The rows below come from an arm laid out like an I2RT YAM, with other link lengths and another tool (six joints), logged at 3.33 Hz.
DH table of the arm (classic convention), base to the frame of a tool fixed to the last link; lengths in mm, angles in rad. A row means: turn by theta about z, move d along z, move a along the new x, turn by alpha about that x. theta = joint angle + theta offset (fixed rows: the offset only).
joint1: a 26.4; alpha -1.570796; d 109.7; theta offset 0
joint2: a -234.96; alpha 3.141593; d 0; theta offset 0
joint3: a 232.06; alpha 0; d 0; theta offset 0.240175
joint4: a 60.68; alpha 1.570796; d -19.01; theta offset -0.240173
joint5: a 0; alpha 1.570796; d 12.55; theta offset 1.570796
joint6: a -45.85; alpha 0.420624; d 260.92; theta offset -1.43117
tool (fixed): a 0; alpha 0; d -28.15; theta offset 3.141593
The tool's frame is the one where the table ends.
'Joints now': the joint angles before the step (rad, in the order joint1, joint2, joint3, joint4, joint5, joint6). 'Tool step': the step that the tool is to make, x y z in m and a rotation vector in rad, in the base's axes. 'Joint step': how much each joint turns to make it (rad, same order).
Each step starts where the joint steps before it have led.
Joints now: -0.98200, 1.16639, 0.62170, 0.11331, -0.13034, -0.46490
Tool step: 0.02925, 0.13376, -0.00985, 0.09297, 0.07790, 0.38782
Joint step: 0.19784, -0.29791, -0.05121, -0.38789, -0.16622, -0.09454
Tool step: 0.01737, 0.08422, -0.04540, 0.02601, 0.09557, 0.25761
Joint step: 0.27554, -0.00077, -0.10648, 0.00841, 0.03574, -0.02031
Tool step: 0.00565, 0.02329, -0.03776, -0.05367, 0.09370, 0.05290
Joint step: 0.20682, 0.14254, -0.05413, 0.13730, 0.17319, 0.03337
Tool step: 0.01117, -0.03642, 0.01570, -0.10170, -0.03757, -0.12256
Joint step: 0.01881, 0.06186, 0.03092, 0.09653, 0.16395, 0.02424
